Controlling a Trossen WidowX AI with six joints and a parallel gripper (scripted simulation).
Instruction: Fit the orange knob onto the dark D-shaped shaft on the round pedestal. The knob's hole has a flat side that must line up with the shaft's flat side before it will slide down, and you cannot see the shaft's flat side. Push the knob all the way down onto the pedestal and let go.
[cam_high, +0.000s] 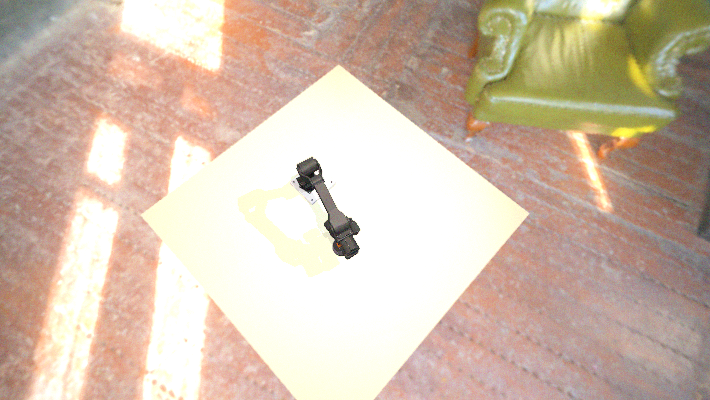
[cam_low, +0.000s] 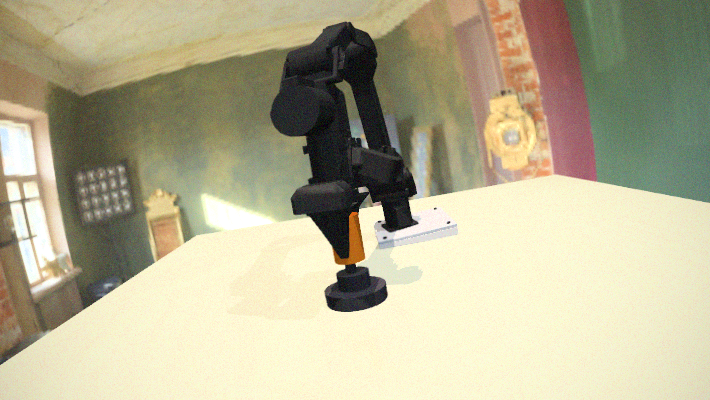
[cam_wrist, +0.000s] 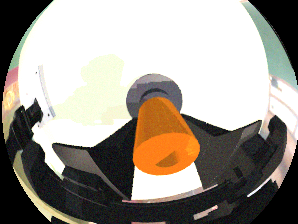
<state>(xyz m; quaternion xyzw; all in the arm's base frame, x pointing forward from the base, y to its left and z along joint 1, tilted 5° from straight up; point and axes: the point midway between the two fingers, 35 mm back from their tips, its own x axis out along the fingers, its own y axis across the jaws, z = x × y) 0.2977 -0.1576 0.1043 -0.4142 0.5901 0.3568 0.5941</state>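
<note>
The orange knob is 2 cm above my gripper tip. The rest, counted from my gripper tip: dark pedestal 4 cm below.
</note>
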